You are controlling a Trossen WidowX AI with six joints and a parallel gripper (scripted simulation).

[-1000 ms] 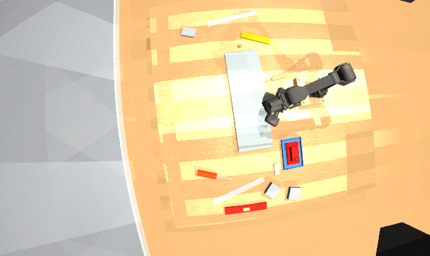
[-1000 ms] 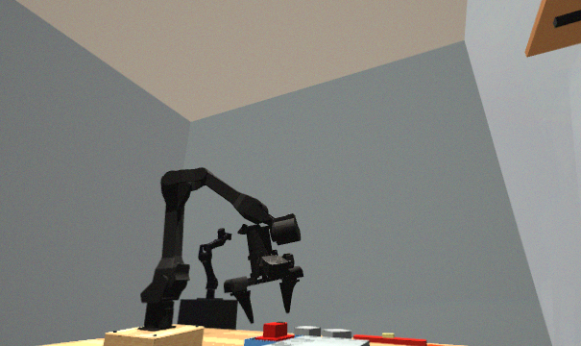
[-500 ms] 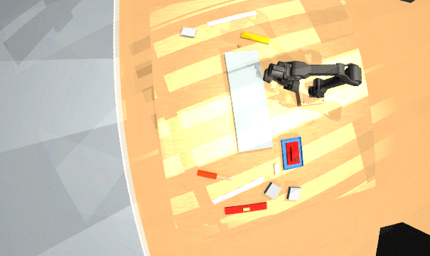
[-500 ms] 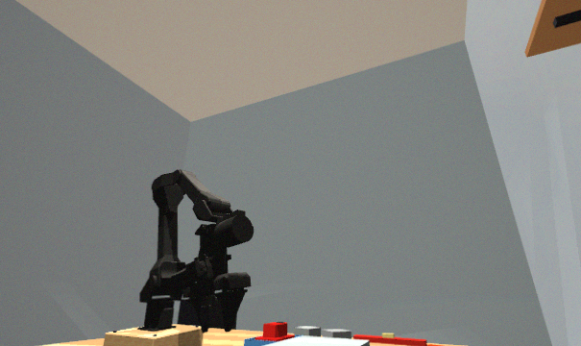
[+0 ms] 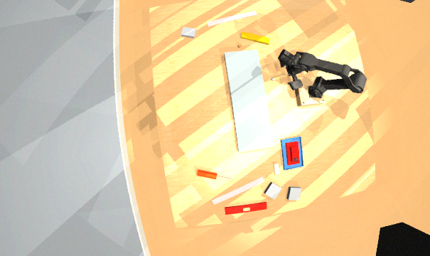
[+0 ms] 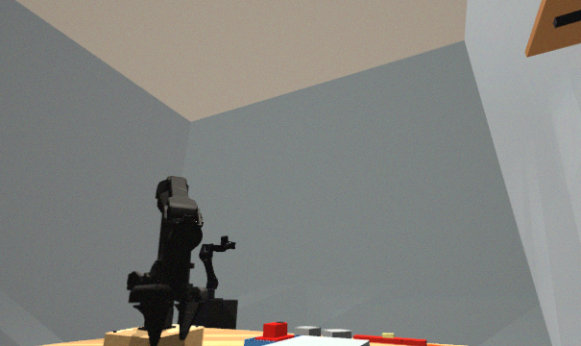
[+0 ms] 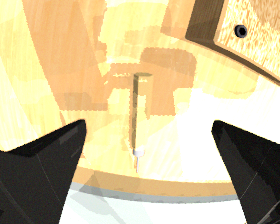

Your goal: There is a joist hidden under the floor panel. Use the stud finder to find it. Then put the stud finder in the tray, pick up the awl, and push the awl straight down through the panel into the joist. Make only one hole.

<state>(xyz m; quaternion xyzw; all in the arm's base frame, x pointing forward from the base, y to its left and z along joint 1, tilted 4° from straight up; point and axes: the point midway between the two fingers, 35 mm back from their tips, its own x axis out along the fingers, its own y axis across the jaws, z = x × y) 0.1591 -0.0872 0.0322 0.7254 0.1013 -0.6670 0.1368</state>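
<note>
Now: gripper tip 50 mm short of the thin awl, 50 mm above it and 10 mm to the right of it. Also, from my gripper tip: blue tray 420 mm to the left, 40 mm below, 40 mm behind; then red stud finder 430 mm to the left, 40 mm behind; then yellow bar 230 mm to the right, 140 mm ahead, 40 mm below.
</note>
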